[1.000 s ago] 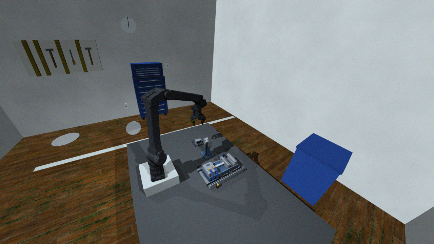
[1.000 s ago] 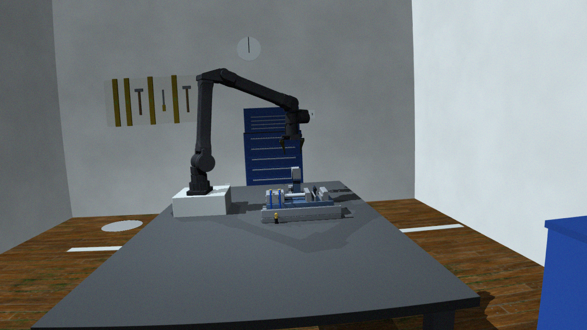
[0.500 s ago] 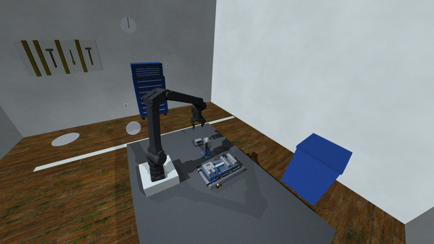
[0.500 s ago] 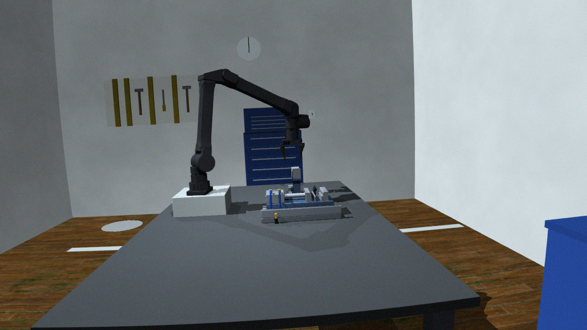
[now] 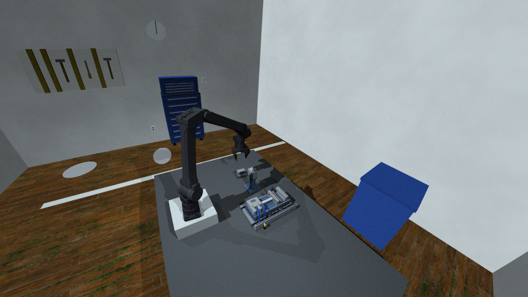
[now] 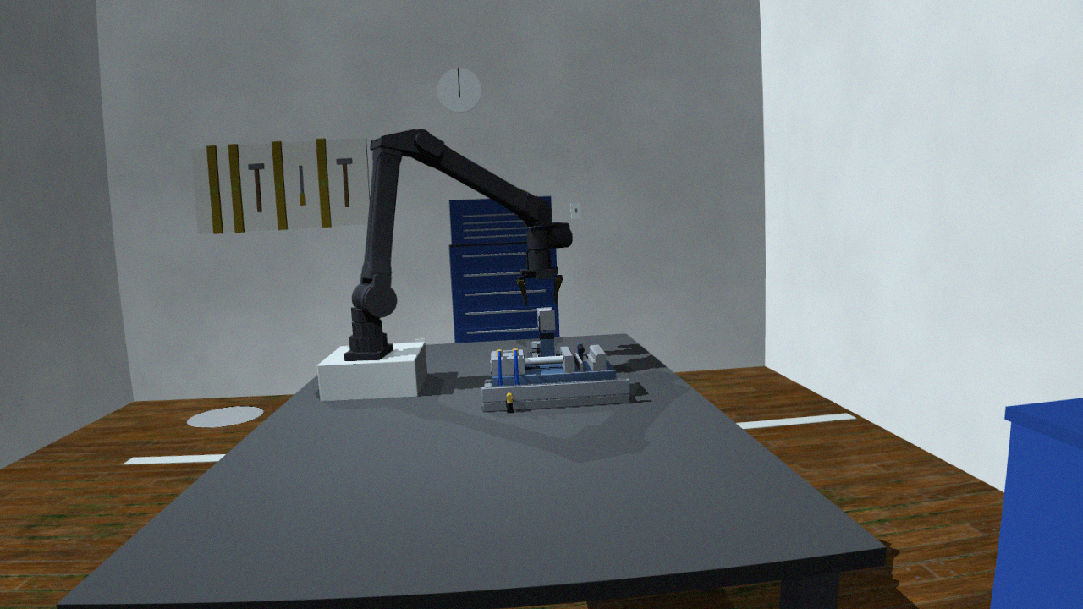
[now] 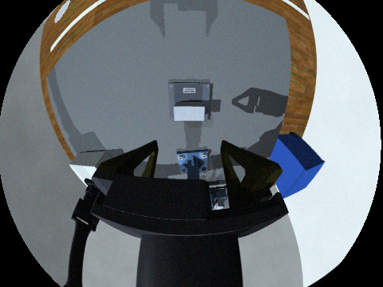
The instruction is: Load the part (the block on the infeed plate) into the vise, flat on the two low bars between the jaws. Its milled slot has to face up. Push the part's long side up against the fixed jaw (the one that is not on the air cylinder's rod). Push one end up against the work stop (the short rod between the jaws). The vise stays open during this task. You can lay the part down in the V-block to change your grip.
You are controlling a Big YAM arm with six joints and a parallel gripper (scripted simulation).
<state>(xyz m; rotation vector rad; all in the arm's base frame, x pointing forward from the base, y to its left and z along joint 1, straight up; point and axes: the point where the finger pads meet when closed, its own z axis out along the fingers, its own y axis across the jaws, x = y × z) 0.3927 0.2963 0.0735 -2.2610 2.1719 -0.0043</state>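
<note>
Right now my hand is 13 cm above the part. The rest, counted from my hand: air cylinder 39 cm to the right, 8 cm below, 6 cm behind; vise 38 cm to the right, 12 cm below, 4 cm ahead.
</note>
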